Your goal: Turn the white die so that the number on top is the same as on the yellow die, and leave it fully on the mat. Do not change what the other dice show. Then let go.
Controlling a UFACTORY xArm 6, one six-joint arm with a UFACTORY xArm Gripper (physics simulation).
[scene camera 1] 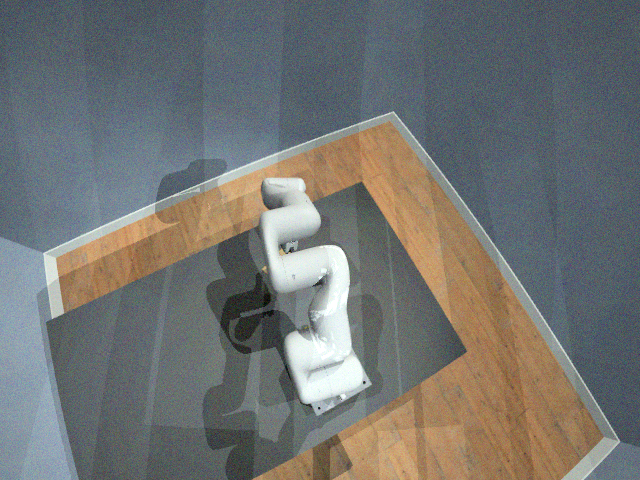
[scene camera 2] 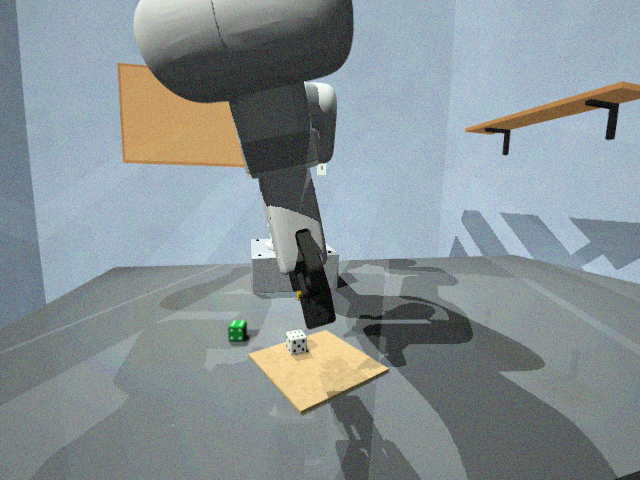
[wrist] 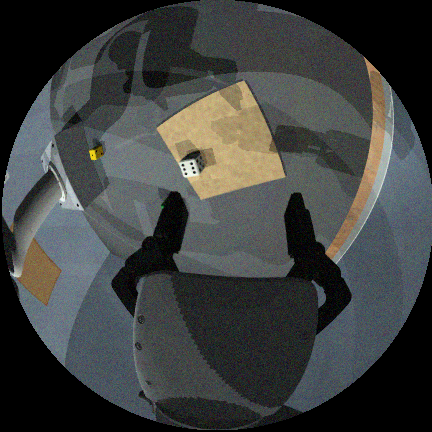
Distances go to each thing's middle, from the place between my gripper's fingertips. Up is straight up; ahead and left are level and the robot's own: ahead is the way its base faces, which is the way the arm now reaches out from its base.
My hand is 40 mm past the tan mat (scene camera 2: 330,367), 20 mm to the right of it and 100 mm above it.
